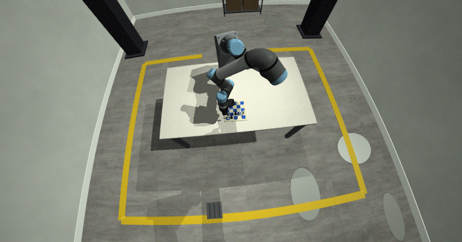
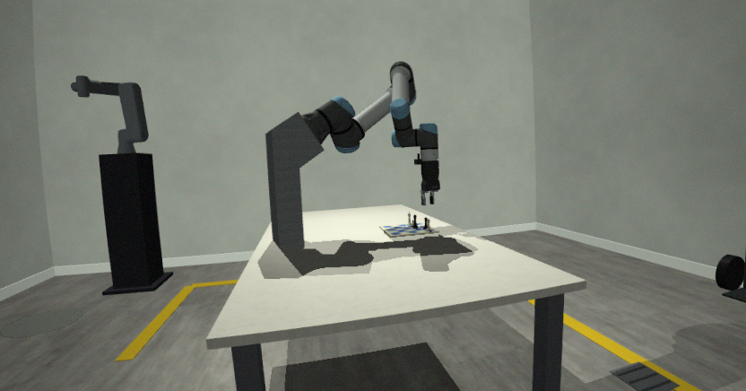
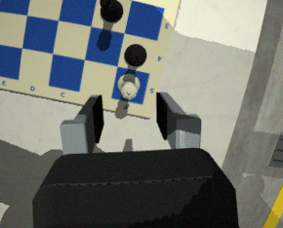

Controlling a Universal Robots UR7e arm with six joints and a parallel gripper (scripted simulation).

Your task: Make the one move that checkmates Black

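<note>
The white piece lies 110 mm below my hand. The rest, counted from my hand: black piece (30 mm to the left, 110 mm below); chessboard (70 mm behind, 80 mm to the left, 130 mm below); white pawn (30 mm behind, 120 mm to the left, 120 mm below).
</note>
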